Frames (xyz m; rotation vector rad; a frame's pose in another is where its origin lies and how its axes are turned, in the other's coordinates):
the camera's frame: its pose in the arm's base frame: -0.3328 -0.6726 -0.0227 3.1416 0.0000 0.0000
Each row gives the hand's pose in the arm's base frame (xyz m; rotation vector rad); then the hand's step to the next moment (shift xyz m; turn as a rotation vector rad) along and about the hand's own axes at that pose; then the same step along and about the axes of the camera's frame.
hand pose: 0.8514 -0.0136 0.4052 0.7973 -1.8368 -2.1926
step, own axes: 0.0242 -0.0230 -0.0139 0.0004 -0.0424 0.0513
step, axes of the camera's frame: -0.0088 0.0178 0.0302 -0.0174 -0.0535 0.0355
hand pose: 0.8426 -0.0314 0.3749 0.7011 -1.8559 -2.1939
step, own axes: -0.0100 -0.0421 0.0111 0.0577 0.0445 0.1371
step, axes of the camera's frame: 0.0103 -0.0226 0.0371 -0.1209 -0.0868 -0.0443
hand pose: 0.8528 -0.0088 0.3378 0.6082 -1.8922 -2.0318
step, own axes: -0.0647 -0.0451 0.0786 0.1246 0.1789 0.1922
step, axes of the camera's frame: 0.0201 -0.1039 0.0347 -0.2153 -0.0899 -0.1734
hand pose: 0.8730 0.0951 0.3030 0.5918 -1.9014 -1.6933
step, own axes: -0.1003 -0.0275 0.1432 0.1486 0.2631 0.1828
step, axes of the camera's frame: -0.0150 -0.1696 0.0483 -0.2261 -0.0778 -0.2599
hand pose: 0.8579 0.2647 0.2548 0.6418 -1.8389 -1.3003
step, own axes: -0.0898 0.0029 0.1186 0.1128 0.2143 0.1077
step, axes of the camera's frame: -0.0462 -0.1340 0.0453 -0.1456 -0.0473 -0.2164
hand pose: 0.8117 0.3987 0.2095 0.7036 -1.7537 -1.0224
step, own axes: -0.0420 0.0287 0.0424 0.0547 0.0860 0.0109
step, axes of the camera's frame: -0.0237 -0.0618 0.0018 -0.0321 -0.0008 -0.0973
